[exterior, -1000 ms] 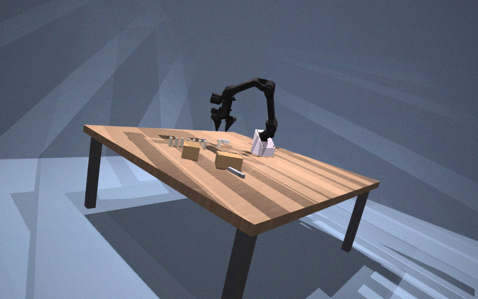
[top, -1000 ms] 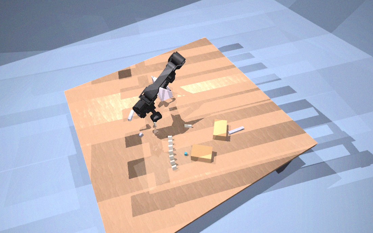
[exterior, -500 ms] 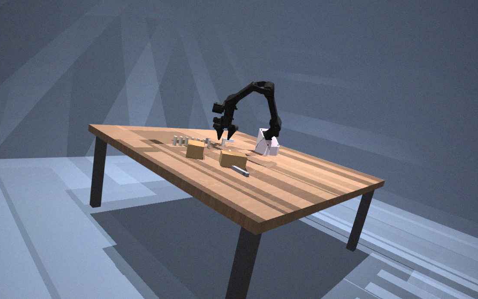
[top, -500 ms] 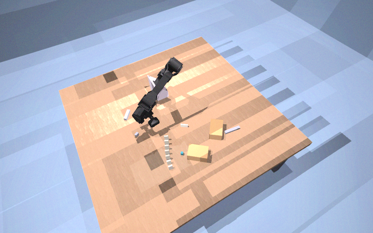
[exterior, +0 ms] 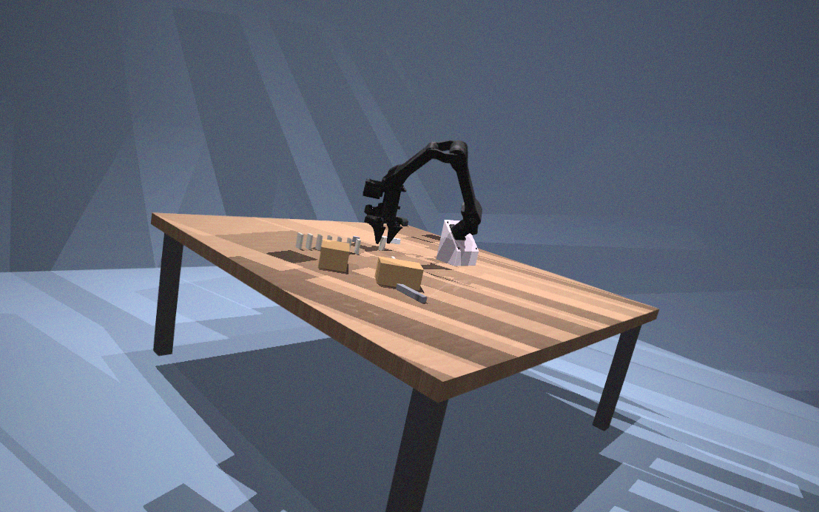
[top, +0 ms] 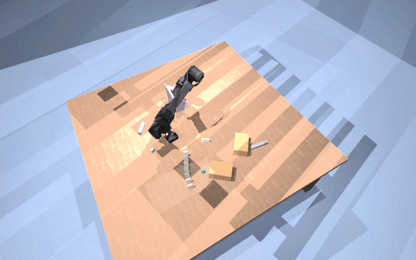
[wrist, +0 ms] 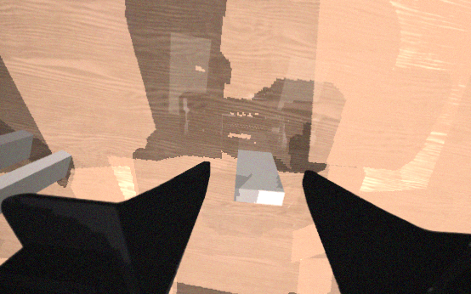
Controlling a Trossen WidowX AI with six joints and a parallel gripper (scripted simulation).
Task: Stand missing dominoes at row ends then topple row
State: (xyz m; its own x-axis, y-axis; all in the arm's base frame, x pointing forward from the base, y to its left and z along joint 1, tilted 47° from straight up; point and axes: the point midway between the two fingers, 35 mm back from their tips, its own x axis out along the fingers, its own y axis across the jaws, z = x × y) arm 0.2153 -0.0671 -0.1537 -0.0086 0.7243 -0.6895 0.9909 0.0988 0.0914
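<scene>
The grey cube is 30 mm ahead of my gripper tip, 110 mm to the right of it and 10 mm below it. From my gripper tip the other things lie so: teal cube (300 mm ahead, 90 mm to the left, 10 mm below).
</scene>
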